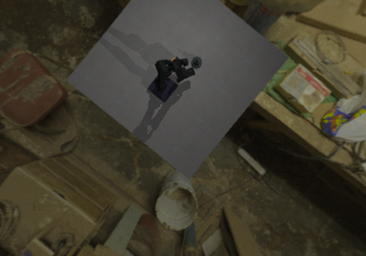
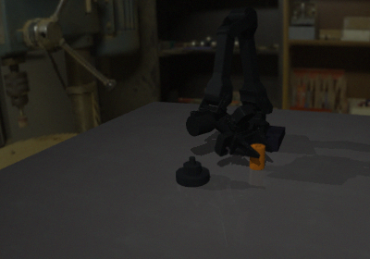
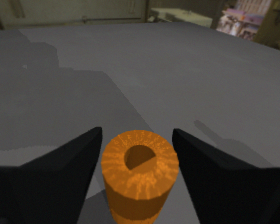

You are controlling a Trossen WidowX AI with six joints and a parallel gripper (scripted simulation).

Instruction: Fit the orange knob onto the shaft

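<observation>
The orange knob lies 10 mm behind my gripper tip, 20 mm to the right of it and 20 mm below it. The rest, counted from my gripper tip: dark round pedestal: 90 mm ahead, 170 mm to the right, 20 mm below.
</observation>
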